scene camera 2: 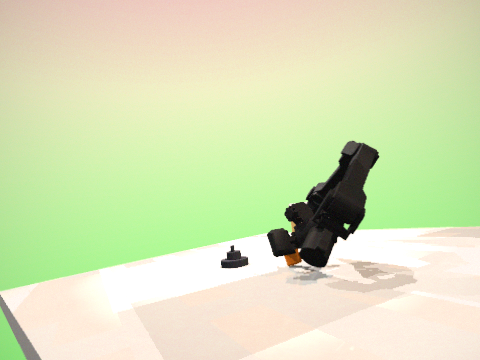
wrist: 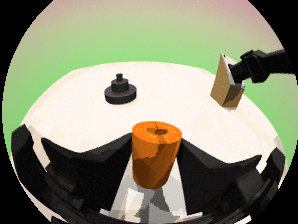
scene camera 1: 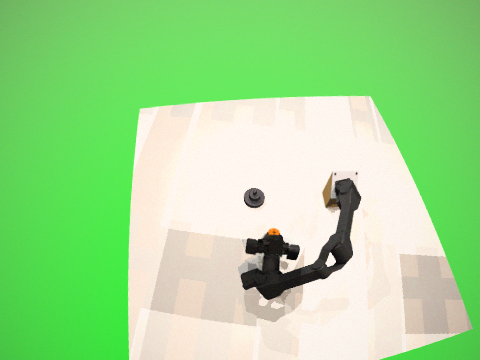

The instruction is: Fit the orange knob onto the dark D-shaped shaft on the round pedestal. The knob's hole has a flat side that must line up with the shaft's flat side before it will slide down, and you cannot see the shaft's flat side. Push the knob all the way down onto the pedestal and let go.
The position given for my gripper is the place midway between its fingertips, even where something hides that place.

I see my gripper (scene camera 2: 287, 248), an orange knob (wrist: 155, 145) and a dark round pedestal (wrist: 120, 92).
My gripper shows as well in the wrist view (wrist: 155, 139) and in scene camera 1 (scene camera 1: 273, 233).
